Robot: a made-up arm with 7 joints.
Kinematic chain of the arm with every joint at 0, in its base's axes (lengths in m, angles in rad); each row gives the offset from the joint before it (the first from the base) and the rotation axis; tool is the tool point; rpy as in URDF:
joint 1: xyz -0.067 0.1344 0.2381 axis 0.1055 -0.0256 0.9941
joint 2: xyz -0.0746 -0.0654 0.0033 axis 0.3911 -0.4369 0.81
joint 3: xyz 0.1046 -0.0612 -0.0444 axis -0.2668 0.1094 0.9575
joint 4: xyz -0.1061 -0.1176 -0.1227 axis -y
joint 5: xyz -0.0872 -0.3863 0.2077 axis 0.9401 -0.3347 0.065
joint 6: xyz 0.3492 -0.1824 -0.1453 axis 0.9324 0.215 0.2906
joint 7: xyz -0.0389 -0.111 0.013 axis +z
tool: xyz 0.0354 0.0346 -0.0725 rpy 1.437 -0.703 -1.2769
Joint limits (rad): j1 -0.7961..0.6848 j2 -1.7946..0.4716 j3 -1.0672..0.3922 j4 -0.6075..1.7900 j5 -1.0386..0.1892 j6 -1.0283..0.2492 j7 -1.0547..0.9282
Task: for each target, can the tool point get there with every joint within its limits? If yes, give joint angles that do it. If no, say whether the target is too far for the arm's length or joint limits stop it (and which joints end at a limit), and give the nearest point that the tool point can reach.
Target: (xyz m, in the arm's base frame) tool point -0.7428 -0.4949 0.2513
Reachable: yes | joints -0.5267 -0.0866 -0.4189 0.5154 -0.0047 -0.6868 -0.3926
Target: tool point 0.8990 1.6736 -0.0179
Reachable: no: too far | nearest point 0.2667 0.9526 0.1771 | short by 0.979 m
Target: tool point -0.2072 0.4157 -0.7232
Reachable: no: joint limits stop it (at a limit: joint 1, joint 2, joint 3, joint 4, joint 5, joint 6, joint 7) | nearest point -0.5376 -0.1120 -0.3553 | short by 0.723 m
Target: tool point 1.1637 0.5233 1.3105
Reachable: no: too far | nearest point 0.8646 0.1010 0.4352 | short by 1.017 m
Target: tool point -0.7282 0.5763 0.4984
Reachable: yes | joints -0.4900 -0.9689 -0.8886 1.4291 -0.0414 -0.8895 -0.3305
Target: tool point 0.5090 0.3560 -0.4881
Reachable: no: joint limits stop it (at a limit: joint 1, joint 2, joint 4, joint 5, joint 6) | nearest point 0.7133 0.0136 -0.1631 | short by 0.514 m
